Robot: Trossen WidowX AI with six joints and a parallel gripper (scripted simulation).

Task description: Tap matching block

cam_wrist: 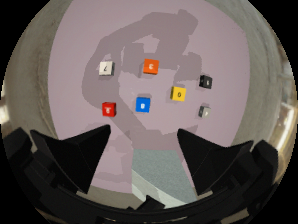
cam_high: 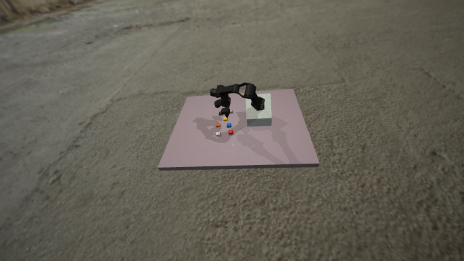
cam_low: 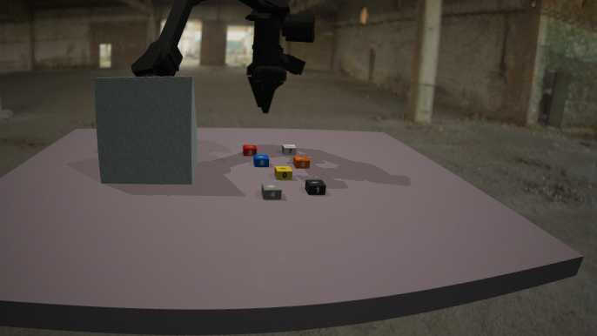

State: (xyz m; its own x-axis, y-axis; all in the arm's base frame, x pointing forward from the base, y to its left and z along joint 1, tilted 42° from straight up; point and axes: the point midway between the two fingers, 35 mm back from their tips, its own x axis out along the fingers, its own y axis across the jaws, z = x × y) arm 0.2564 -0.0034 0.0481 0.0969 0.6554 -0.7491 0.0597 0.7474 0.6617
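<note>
Right now the white block is 9 cm ahead of my gripper tip, 9 cm to the left of it and 12 cm below it. Also, from my gripper tip: blue block (12 cm below); then red block (1 cm behind, 9 cm to the left, 12 cm below); then yellow block (3 cm ahead, 8 cm to the right, 12 cm below).
</note>
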